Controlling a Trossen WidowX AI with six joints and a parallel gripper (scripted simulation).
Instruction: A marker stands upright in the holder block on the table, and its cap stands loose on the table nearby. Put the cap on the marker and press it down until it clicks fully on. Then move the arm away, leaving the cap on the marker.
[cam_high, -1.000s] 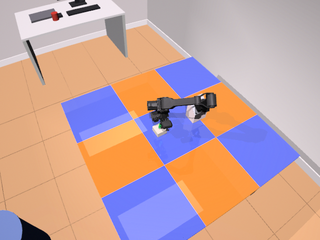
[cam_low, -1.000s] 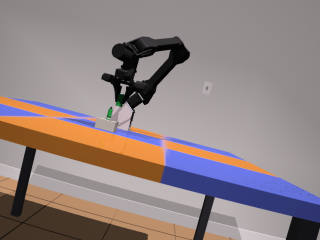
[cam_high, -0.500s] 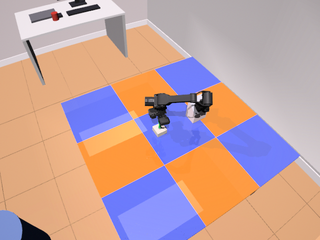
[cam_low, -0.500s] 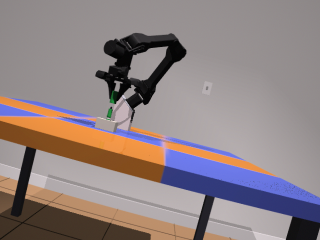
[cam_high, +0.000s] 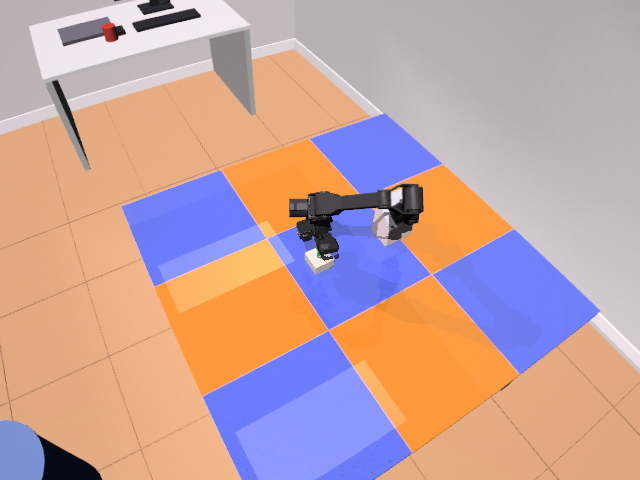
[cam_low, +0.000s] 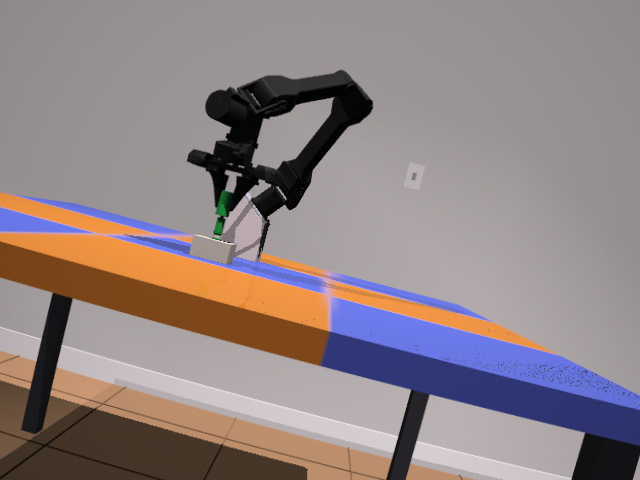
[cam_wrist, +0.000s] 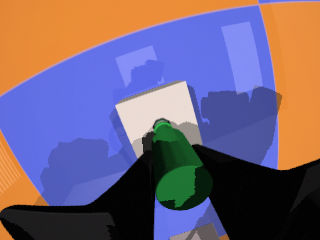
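The green marker is 3 cm below my gripper tip. From my gripper tip the other things lie so: green cap 1 cm above; then holder block 8 cm below.
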